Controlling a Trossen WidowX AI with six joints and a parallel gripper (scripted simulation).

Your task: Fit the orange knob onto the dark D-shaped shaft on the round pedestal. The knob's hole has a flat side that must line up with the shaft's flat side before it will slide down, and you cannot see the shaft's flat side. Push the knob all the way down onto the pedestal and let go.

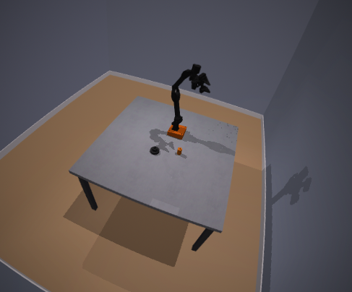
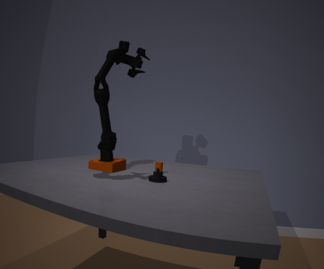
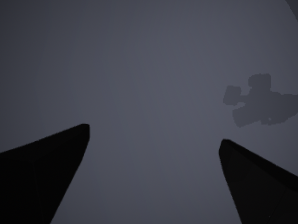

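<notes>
Right now the orange knob is 170 mm ahead of my gripper tip, 80 mm to the right of it and 600 mm below it. The rest, counted from my gripper tip: dark round pedestal (260 mm ahead, 290 mm to the right, 600 mm below).
</notes>
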